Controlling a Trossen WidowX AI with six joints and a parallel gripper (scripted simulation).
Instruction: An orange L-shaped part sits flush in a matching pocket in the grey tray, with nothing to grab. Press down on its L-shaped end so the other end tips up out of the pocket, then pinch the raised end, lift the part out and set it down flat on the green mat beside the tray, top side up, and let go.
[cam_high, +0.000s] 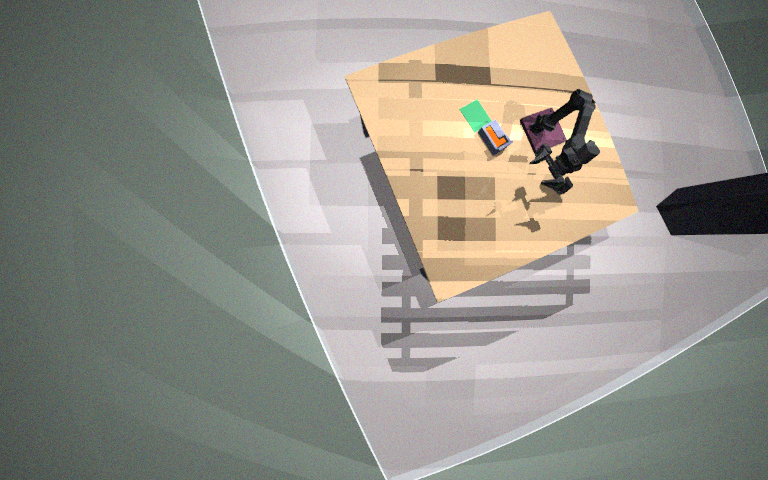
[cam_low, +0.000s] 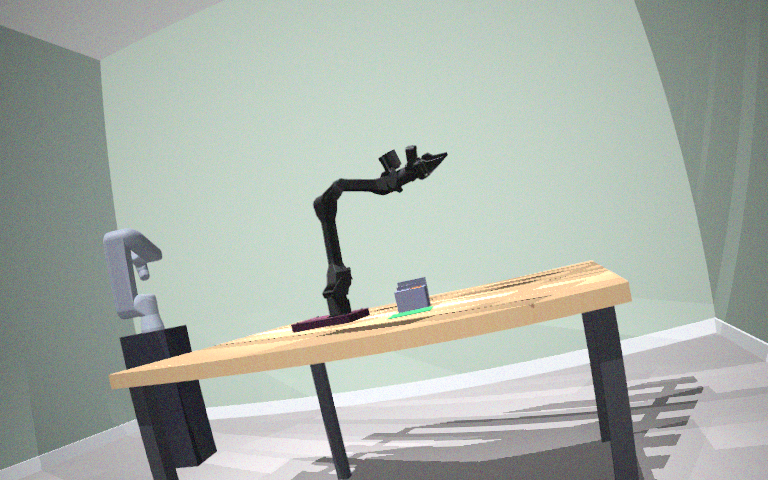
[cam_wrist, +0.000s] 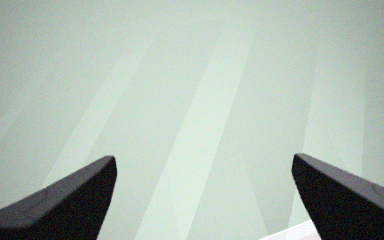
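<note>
My gripper tip is now 20 cm past the orange L-shaped part, 21 cm to the left of it and 43 cm above it. From my gripper tip the other things lie so: grey tray: 20 cm behind, 22 cm to the right, 50 cm below; green mat: 21 cm behind, 38 cm to the right, 50 cm below.
</note>
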